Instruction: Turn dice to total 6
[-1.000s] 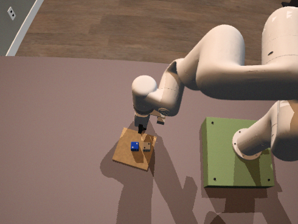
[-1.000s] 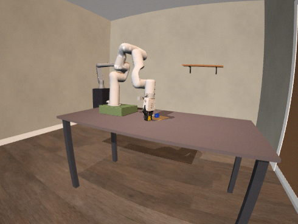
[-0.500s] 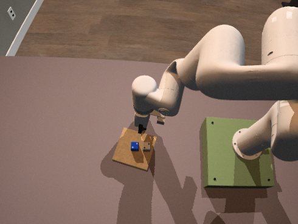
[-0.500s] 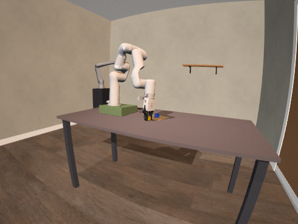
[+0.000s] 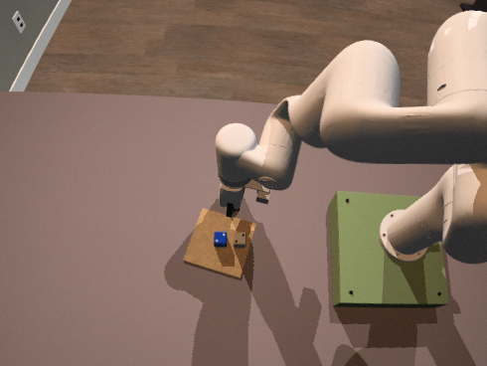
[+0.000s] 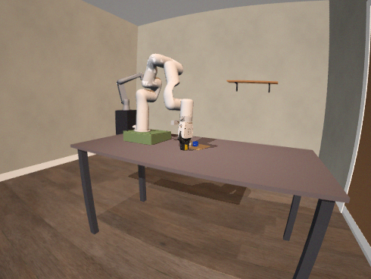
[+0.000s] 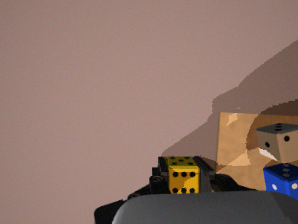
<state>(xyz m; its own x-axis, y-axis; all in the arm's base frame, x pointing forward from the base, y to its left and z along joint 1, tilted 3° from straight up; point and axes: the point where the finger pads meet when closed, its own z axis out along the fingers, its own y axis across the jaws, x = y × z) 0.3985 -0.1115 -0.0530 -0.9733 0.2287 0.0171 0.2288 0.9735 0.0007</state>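
Now: hand 1 cm above the yellow die. From my hand the other things lie so: blue die 11 cm to the left, 3 cm ahead; then tan mat 11 cm to the left, 3 cm ahead, 2 cm below; then white die 11 cm to the left, 1 cm behind.
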